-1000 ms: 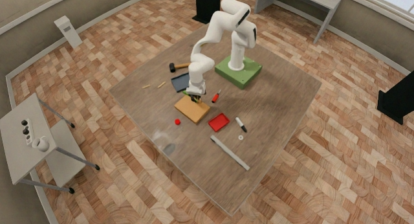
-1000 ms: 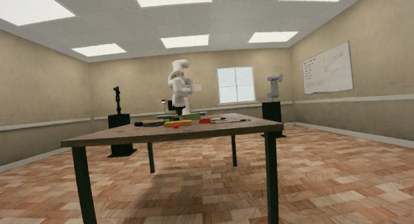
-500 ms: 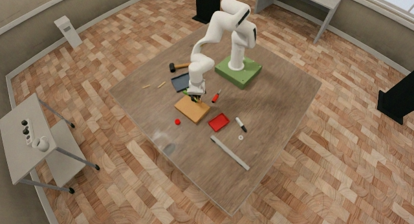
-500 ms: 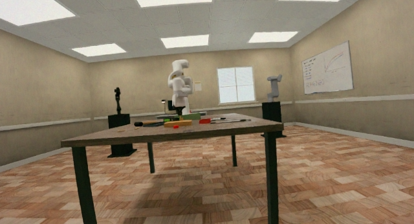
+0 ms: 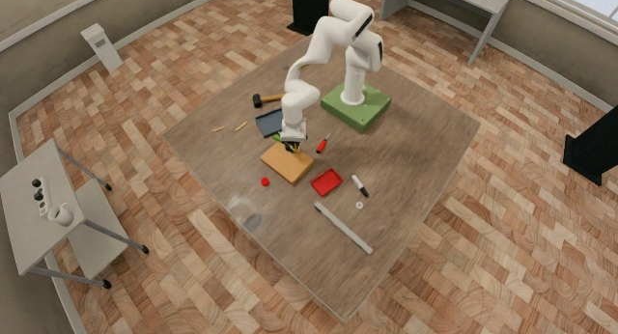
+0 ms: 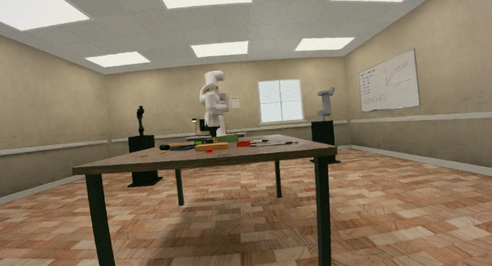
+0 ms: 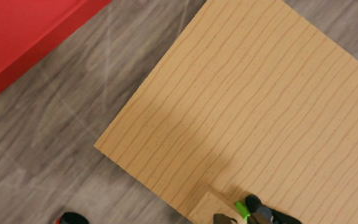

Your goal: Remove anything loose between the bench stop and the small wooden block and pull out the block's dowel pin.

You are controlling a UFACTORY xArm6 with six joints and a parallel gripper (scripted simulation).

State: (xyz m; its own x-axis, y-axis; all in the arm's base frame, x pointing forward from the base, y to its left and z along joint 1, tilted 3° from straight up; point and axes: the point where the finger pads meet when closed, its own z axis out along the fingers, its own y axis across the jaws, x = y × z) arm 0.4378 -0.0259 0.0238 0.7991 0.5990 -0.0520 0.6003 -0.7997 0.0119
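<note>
My gripper is now 2 cm above the dowel pin. Round my hand: tan bench board 7 cm below, 5 cm ahead, 1 cm to the right; then red cap 20 cm ahead, 9 cm below, 2 cm to the right; then small wooden block 5 cm below.
</note>
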